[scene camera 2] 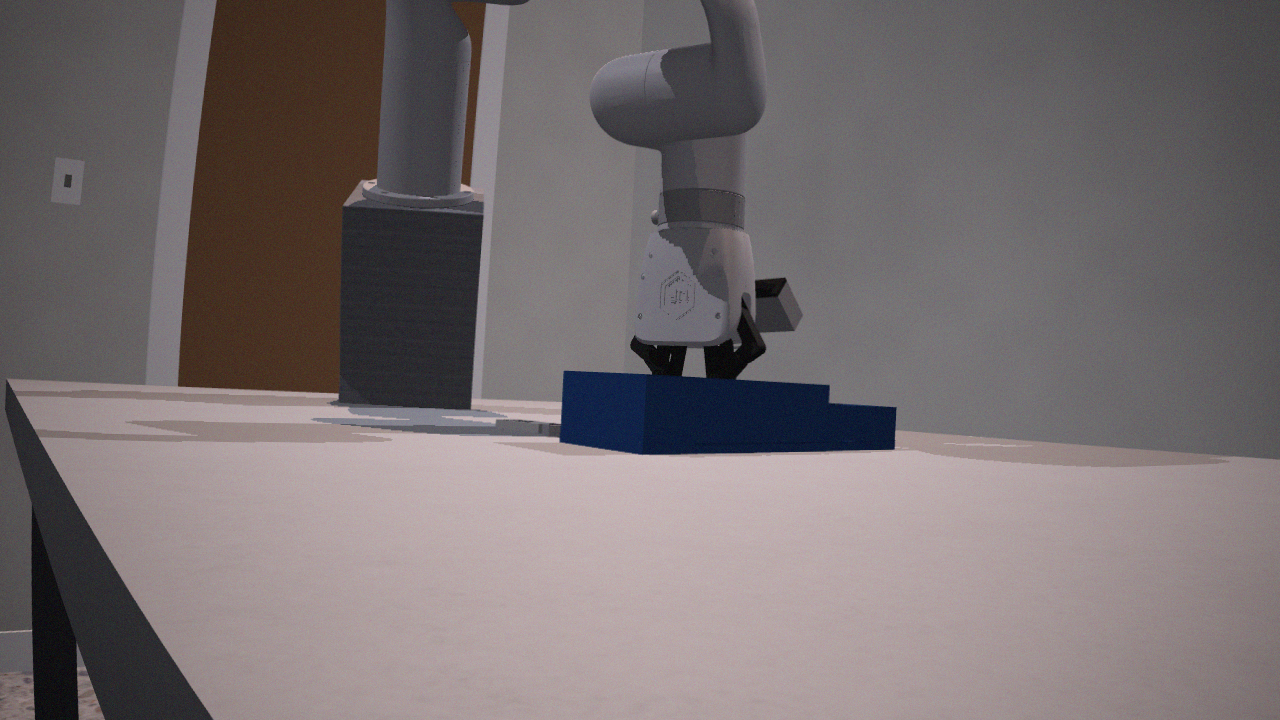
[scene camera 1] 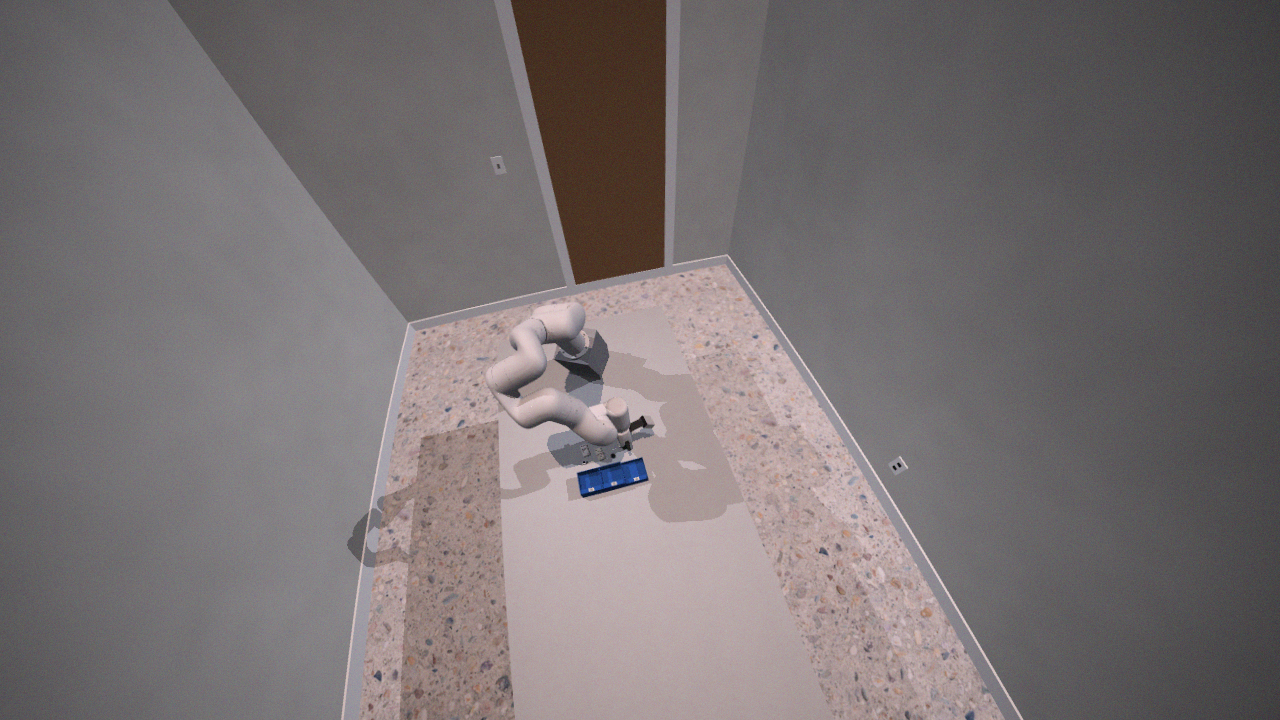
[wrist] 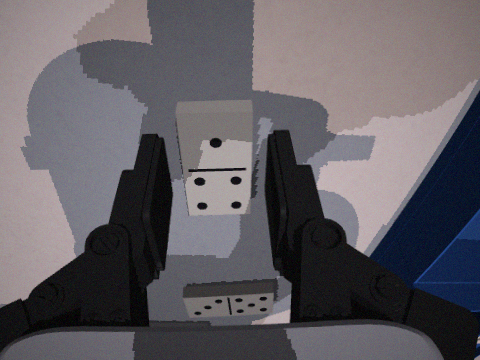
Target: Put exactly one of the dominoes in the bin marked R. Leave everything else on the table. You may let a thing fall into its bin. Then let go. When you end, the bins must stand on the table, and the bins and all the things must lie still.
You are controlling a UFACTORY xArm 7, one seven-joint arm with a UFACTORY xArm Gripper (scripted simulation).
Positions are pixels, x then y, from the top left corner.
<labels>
A blue bin block shows in scene camera 2, in scene camera 1 and in the wrist view (418,247). The same spot on the blue bin block: (scene camera 2: 645,414) is (scene camera 1: 582,496).
</labels>
